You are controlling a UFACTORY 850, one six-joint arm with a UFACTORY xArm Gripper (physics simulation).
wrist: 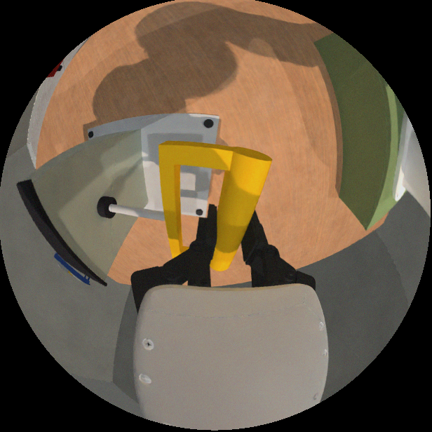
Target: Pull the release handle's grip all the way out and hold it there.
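Observation:
The release handle's yellow grip is a thick round bar on a yellow rectangular frame, in the middle of the wrist view. A pale metal rod runs from a black collar on the grey-green housing to the yellow frame, and a length of it shows between the two. My gripper is shut on the grip's round bar, with one black finger on each side of it. The finger on the left passes through the opening of the frame. The lower end of the frame is partly hidden behind that finger.
The housing stands on a light grey base plate with dark bolts, on a wooden table top. A black strip edges the housing. A green block-like object stands at the right. A pale object with a red part shows at the upper left.

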